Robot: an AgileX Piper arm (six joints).
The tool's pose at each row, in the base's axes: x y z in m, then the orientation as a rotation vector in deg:
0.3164, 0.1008, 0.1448, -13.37, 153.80, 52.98
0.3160, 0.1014, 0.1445, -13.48, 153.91, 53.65
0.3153, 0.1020, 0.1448, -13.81, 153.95, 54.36
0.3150, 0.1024, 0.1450, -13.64, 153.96, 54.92
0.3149, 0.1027, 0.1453, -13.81, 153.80, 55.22
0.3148, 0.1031, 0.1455, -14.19, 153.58, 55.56
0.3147, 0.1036, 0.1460, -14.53, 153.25, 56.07
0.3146, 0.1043, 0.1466, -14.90, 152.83, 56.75
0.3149, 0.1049, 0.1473, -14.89, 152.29, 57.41
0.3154, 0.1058, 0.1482, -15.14, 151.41, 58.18
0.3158, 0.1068, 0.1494, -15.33, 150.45, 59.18
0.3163, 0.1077, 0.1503, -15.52, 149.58, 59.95
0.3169, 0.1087, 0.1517, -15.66, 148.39, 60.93
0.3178, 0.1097, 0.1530, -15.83, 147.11, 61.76
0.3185, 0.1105, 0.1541, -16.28, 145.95, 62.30
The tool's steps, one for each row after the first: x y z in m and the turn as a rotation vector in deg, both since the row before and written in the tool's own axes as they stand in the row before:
0.0004, 0.0004, 0.0005, -0.44, 0.28, 0.10
0.0005, 0.0008, 0.0000, -0.50, 0.29, -0.05
0.0002, 0.0005, 0.0000, -0.36, 0.08, 0.22
0.0000, 0.0004, -0.0001, -0.24, -0.02, -0.10
0.0000, 0.0004, 0.0001, -0.30, 0.00, -0.24
-0.0001, 0.0007, -0.0001, -0.43, -0.07, -0.22
-0.0001, 0.0009, 0.0000, -0.56, -0.10, -0.24
-0.0006, 0.0008, -0.0001, -0.53, -0.33, -0.05
-0.0008, 0.0011, 0.0001, -0.69, -0.51, -0.30
-0.0008, 0.0014, -0.0001, -0.85, -0.54, -0.24
-0.0008, 0.0011, 0.0001, -0.69, -0.51, -0.26
-0.0011, 0.0014, -0.0001, -0.89, -0.75, -0.30
-0.0014, 0.0013, 0.0000, -0.81, -0.85, -0.38
-0.0011, 0.0011, 0.0000, -0.64, -0.71, -0.58

